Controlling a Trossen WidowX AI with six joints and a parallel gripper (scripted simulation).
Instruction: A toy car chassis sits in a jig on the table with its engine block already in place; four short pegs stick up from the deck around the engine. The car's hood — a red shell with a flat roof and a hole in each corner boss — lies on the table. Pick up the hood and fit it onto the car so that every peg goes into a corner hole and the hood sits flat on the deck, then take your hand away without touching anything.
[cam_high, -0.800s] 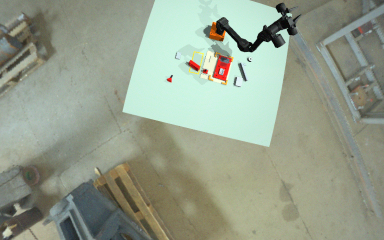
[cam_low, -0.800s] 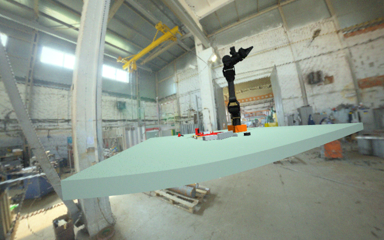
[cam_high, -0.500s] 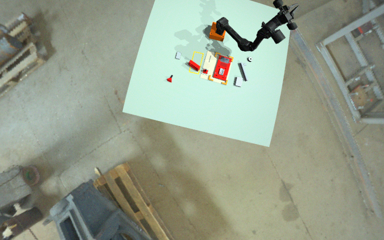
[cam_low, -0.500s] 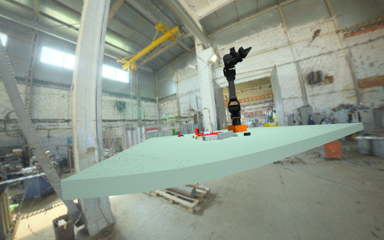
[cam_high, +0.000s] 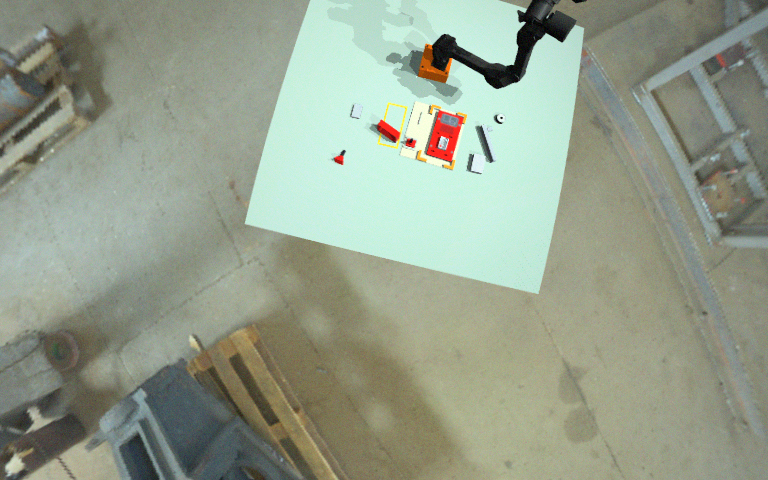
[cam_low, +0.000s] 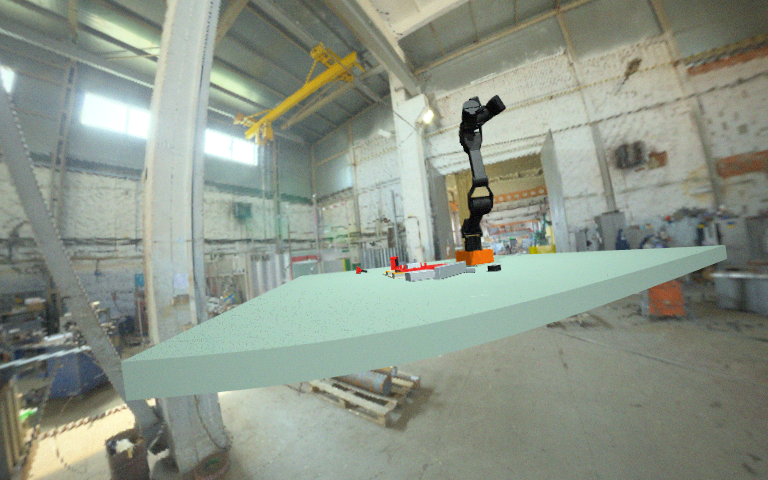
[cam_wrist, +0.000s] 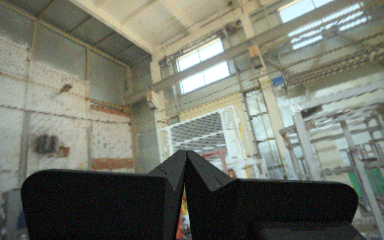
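The red hood lies 47 cm ahead of my gripper tip, 32 cm to the right of it and 61 cm below it. Also, from my gripper tip: wheel (20 cm ahead, 10 cm to the left, 64 cm below); cream jig (40 cm ahead, 13 cm to the right, 63 cm below).
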